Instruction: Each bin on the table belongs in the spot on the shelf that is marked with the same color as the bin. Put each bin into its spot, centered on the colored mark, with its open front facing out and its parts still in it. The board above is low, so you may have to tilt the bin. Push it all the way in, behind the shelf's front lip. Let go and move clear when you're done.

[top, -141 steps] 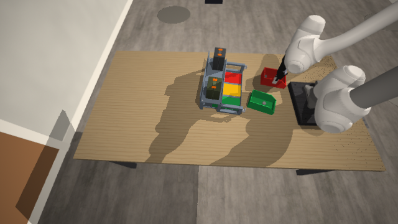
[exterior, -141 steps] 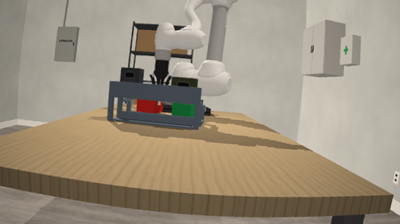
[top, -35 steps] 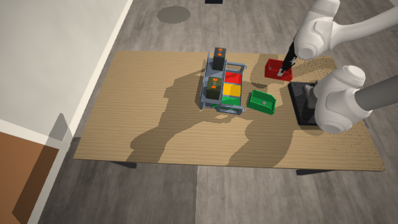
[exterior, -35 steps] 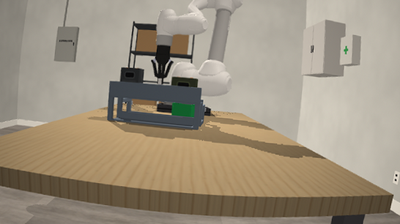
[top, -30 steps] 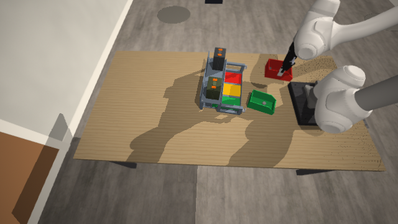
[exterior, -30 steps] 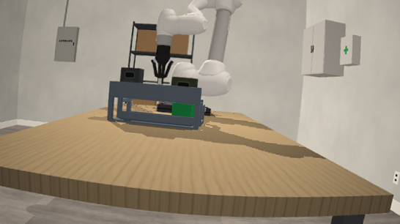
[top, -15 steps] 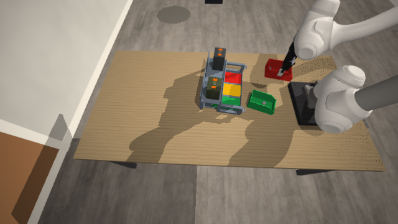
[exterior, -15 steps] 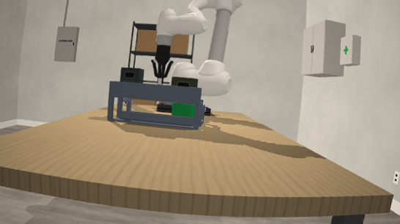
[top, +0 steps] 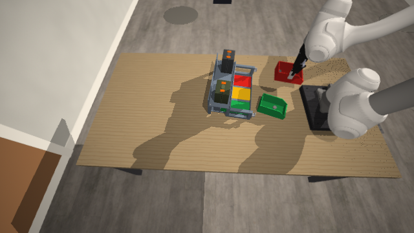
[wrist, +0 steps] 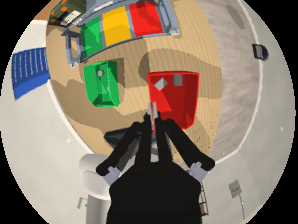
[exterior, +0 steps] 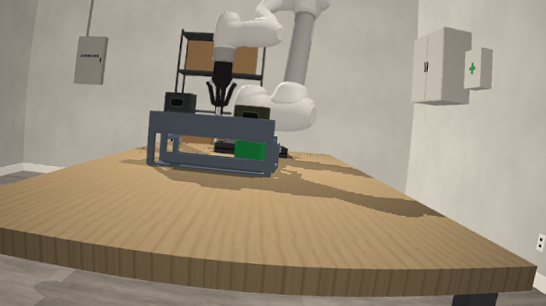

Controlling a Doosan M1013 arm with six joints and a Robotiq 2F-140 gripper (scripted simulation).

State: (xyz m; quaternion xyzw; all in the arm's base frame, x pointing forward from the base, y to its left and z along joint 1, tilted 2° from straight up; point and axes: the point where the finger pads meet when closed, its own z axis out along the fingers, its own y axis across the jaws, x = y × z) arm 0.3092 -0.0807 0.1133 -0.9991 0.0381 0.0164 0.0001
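Right now the red bin is 1 cm behind my hand, 5 cm to the right of it and 4 cm below it. Also, from my hand: green bin: 8 cm ahead, 17 cm to the left, 12 cm below.
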